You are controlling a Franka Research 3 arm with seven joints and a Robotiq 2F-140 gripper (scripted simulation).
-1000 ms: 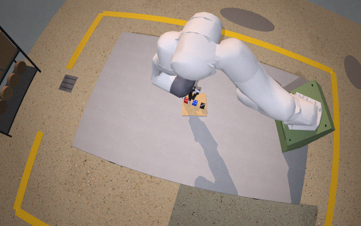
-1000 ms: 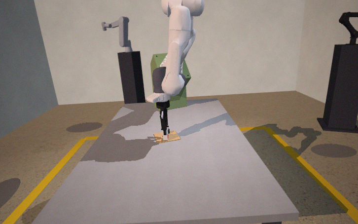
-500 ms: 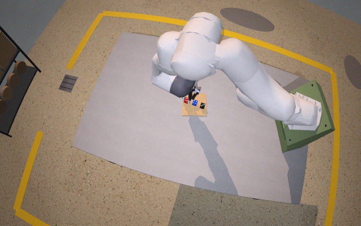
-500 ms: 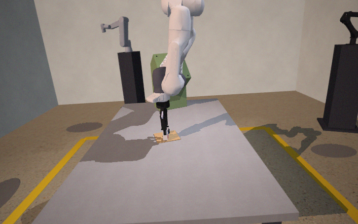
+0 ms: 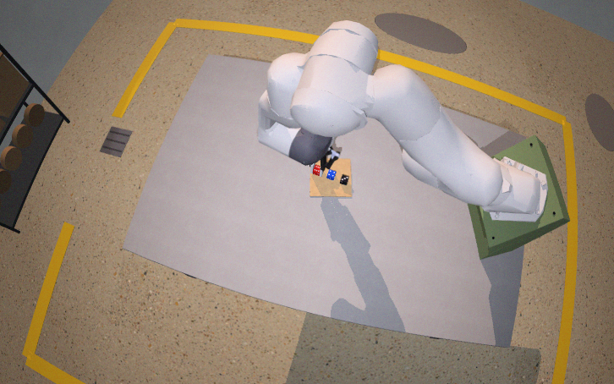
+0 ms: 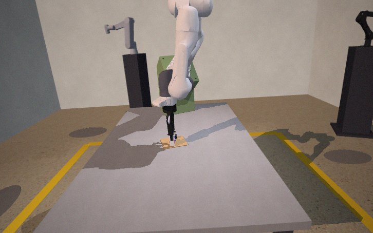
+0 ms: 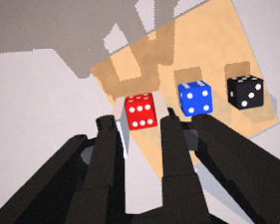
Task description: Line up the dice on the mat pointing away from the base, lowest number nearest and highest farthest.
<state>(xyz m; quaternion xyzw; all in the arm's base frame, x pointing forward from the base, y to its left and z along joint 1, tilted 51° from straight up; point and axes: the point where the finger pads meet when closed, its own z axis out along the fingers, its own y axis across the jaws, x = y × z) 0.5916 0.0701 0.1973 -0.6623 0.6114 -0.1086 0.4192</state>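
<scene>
Right now the red die is 20 mm below my hand. Also, from my hand: tan mat: 50 mm behind, 20 mm to the right, 40 mm below; black die: 90 mm behind, 30 mm to the right, 30 mm below; blue die: 50 mm behind, 20 mm to the right, 30 mm below.
</scene>
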